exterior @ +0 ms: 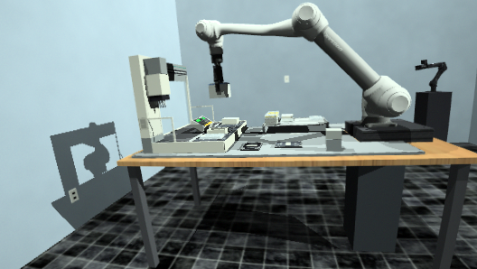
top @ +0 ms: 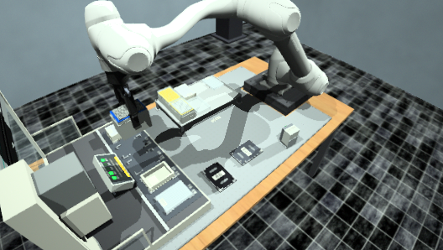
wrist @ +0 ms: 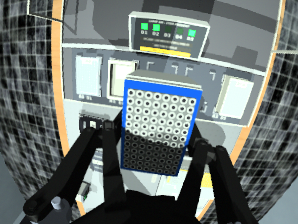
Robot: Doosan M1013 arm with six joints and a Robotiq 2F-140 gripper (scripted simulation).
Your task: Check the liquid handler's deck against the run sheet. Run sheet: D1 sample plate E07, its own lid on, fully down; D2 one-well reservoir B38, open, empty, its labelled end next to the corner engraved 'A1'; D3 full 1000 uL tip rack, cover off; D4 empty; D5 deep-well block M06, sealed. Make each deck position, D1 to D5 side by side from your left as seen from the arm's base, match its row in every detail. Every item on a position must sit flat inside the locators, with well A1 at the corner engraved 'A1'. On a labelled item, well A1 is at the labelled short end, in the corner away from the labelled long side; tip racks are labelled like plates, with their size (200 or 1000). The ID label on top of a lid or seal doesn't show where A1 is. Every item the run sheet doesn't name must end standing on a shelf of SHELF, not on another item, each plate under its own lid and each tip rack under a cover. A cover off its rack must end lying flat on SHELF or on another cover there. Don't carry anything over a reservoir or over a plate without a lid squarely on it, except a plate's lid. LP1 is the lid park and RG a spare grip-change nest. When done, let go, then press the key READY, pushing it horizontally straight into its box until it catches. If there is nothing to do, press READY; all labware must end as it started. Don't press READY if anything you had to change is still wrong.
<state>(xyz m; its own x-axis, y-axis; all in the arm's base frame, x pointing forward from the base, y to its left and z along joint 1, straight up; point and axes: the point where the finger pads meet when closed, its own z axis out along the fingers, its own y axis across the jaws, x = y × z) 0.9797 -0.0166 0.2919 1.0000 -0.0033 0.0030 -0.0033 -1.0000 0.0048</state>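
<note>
The one-well reservoir is 280 mm below my hand and 120 mm to the left of it. The rest, counted from my hand: blue-rimmed tip rack 10 mm to the right, 10 mm behind; handler's head 290 mm to the left, 280 mm ahead, 40 mm above; white deep-well block 270 mm below, 250 mm to the right.
</note>
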